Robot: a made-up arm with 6 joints. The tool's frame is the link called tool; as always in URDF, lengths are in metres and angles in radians.
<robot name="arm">
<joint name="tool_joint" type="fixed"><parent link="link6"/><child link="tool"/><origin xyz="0 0 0" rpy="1.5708 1.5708 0"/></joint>
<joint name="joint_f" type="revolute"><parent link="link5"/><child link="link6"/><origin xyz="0 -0.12 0" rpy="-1.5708 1.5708 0"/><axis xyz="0 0 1"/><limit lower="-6.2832" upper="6.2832"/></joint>
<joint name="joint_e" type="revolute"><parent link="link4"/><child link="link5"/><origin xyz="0 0 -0.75" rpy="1.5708 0 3.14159"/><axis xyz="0 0 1"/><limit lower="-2.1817" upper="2.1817"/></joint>
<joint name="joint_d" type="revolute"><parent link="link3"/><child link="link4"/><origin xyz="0 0.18 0" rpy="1.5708 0 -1.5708"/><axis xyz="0 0 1"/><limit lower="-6.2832" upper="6.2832"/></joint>
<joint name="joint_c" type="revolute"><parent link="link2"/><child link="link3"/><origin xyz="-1.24 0 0" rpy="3.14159 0 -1.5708"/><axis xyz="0 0 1"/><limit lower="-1.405" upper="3.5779"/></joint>
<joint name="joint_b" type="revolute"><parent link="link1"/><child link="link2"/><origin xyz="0.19 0 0" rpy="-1.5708 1.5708 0"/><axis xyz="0 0 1"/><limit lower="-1.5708" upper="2.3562"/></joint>
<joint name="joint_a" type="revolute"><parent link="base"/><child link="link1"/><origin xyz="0 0 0.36"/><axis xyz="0 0 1"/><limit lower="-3.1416" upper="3.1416"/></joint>
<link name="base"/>
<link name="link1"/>
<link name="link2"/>
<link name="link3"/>
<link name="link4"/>
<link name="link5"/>
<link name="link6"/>
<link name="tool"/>
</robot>
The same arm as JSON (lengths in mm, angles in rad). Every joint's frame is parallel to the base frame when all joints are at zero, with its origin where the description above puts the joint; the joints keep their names.
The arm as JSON. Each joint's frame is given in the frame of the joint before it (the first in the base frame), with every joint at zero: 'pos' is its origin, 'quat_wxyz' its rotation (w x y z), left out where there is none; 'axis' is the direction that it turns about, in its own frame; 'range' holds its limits. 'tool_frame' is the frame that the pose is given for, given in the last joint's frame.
{
  "length_unit": "mm",
  "angle_unit": "rad",
  "joints": [
    {
      "joint": "joint_a",
      "pos": [
        0.0,
        0.0,
        360.0
      ],
      "axis": [
        0.0,
        0.0,
        1.0
      ],
      "range": [
        -3.1416,
        3.1416
      ]
    },
    {
      "joint": "joint_b",
      "pos": [
        190.0,
        0.0,
        0.0
      ],
      "axis": [
        0.0,
        1.0,
        0.0
      ],
      "range": [
        -1.5708,
        2.3562
      ]
    },
    {
      "joint": "joint_c",
      "pos": [
        0.0,
        0.0,
        1240.0
      ],
      "axis": [
        0.0,
        -1.0,
        0.0
      ],
      "range": [
        -1.405,
        3.5779
      ]
    },
    {
      "joint": "joint_d",
      "pos": [
        0.0,
        0.0,
        180.0
      ],
      "axis": [
        -1.0,
        0.0,
        0.0
      ],
      "range": [
        -6.2832,
        6.2832
      ]
    },
    {
      "joint": "joint_e",
      "pos": [
        750.0,
        0.0,
        0.0
      ],
      "axis": [
        0.0,
        -1.0,
        0.0
      ],
      "range": [
        -2.1817,
        2.1817
      ]
    },
    {
      "joint": "joint_f",
      "pos": [
        120.0,
        0.0,
        0.0
      ],
      "axis": [
        -1.0,
        0.0,
        0.0
      ],
      "range": [
        -6.2832,
        6.2832
      ]
    }
  ],
  "tool_frame": {
    "pos": [
      0.0,
      0.0,
      0.0
    ]
  }
}

